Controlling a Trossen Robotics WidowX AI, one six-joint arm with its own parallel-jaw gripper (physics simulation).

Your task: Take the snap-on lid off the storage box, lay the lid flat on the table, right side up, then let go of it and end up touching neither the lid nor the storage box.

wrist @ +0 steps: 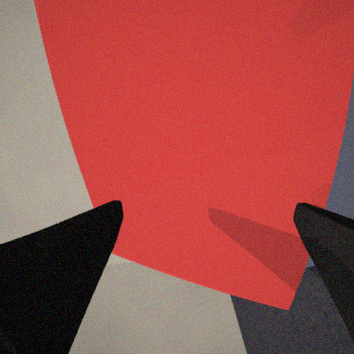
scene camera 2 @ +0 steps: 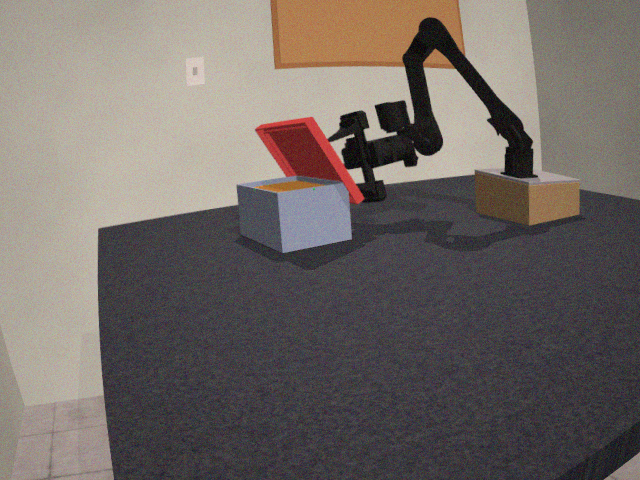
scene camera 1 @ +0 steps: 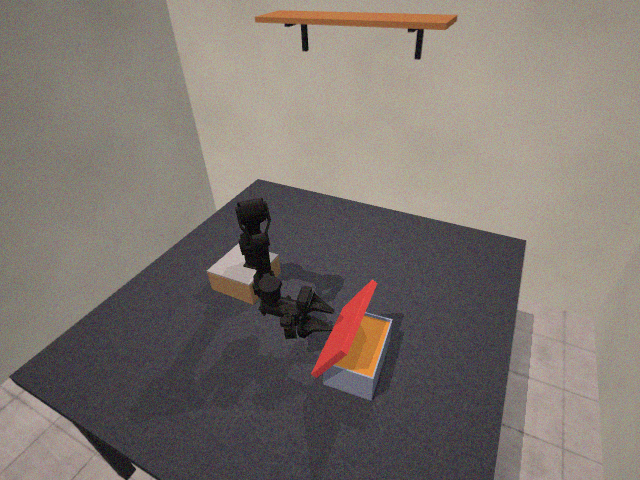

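The red lid (scene camera 1: 347,329) (scene camera 2: 300,149) (wrist: 200,125) is off its flat seat and tilted steeply. Its top face is turned to the arm, and its underside faces over the box. Its low edge hangs outside the box wall on the arm's side, above the table; its high edge is up in the air. The blue-grey storage box (scene camera 1: 348,383) (scene camera 2: 315,217) stands upright, with orange showing inside. My gripper (scene camera 1: 332,320) (wrist: 208,210) is open and empty, its fingertips at the lid's top face. I cannot tell if they touch it. In scene camera 2 the lid partly hides the gripper.
The dark table (scene camera 1: 429,258) (scene camera 2: 361,335) carries the box and the arm's wooden base block (scene camera 1: 232,286) (scene camera 2: 501,198), which stands on the side the lid leans towards. A wall shelf (scene camera 1: 356,19) is high behind the table.
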